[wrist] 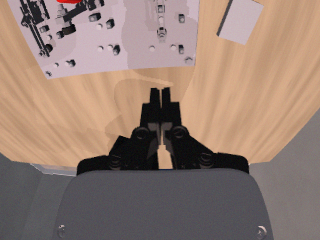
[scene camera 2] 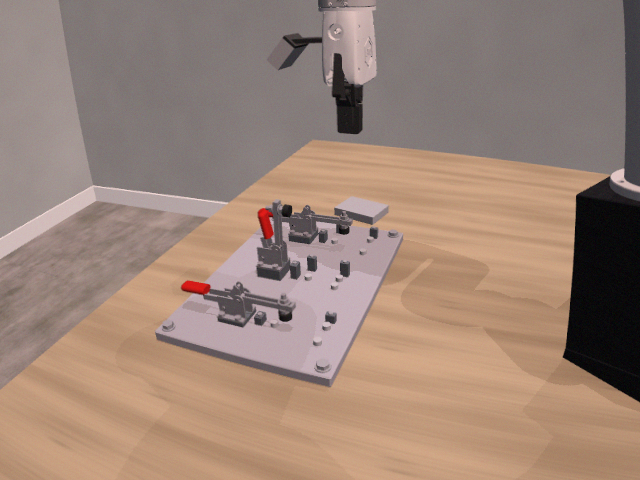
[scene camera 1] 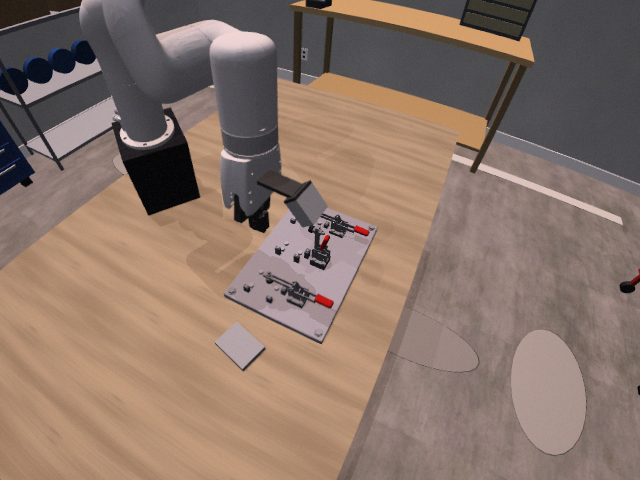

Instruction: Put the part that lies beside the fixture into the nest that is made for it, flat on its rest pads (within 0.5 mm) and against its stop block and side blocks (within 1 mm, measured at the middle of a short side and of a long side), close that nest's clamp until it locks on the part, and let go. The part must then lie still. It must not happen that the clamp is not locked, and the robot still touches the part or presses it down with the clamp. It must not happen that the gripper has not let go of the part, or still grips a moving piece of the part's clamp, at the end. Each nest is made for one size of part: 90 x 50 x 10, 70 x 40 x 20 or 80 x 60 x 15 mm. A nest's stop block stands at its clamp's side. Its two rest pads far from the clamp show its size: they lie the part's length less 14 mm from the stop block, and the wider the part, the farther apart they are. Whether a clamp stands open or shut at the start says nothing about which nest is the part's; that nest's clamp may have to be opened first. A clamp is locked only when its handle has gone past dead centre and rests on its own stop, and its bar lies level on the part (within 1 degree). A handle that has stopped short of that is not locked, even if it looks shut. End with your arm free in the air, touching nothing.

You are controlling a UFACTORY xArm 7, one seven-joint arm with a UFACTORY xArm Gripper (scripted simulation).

Labels:
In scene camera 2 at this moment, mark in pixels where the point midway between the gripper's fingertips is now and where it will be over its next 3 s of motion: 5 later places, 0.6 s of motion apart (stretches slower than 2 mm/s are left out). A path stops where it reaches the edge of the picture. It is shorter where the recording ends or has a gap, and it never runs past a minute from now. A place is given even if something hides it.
My gripper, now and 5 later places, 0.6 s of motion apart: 350,132; 350,127; 350,132; 321,129; 269,127; 265,137

